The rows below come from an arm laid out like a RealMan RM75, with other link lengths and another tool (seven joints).
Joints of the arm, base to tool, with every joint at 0 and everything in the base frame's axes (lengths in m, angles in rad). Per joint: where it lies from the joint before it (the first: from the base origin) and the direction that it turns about. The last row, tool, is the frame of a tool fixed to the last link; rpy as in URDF.
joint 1: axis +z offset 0 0 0.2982
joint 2: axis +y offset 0 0 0
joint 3: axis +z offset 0 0 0.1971
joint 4: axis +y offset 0 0 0
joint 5: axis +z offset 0 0 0.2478
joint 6: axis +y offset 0 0 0
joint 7: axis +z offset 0 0 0.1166
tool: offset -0.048 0.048 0.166 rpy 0 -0.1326 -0.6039
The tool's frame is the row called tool.
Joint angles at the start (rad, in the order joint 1, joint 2, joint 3, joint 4, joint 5, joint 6, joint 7):
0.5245 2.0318 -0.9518 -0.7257 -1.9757 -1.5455 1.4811
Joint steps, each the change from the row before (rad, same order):
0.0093 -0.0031 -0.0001 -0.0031 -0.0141 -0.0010 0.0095
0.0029 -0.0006 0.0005 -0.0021 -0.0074 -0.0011 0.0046
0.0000 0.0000 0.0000 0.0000 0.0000 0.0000 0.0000
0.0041 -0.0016 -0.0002 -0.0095 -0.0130 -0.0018 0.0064
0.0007 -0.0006 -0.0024 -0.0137 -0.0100 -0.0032 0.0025
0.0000 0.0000 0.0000 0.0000 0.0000 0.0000 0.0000
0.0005 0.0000 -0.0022 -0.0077 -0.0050 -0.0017 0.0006
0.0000 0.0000 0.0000 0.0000 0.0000 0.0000 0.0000
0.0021 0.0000 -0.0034 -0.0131 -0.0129 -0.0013 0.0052
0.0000 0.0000 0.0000 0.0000 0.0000 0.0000 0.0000
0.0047 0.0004 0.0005 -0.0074 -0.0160 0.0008 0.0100
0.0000 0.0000 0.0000 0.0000 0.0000 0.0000 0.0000
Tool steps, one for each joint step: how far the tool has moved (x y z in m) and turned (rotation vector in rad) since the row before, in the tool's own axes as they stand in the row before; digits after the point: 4 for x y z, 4 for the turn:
0.0007 -0.0006 0.0004 -0.0105 0.0116 -0.0020
0.0005 0.0001 0.0001 -0.0048 0.0053 0.0004
0.0000 0.0000 0.0000 0.0000 0.0000 0.0000
0.0008 -0.0004 -0.0004 -0.0078 0.0119 -0.0059
0.0002 0.0002 -0.0007 -0.0077 0.0102 -0.0107
0.0000 0.0000 0.0000 0.0000 0.0000 0.0000
-0.0001 0.0003 -0.0001 -0.0048 0.0051 -0.0070
0.0000 0.0000 0.0000 0.0000 0.0000 0.0000
0.0008 0.0003 0.0000 -0.0091 0.0129 -0.0087
0.0000 0.0000 0.0000 0.0000 0.0000 0.0000
0.0016 -0.0004 0.0004 -0.0070 0.0137 -0.0002
0.0000 0.0000 0.0000 0.0000 0.0000 0.0000

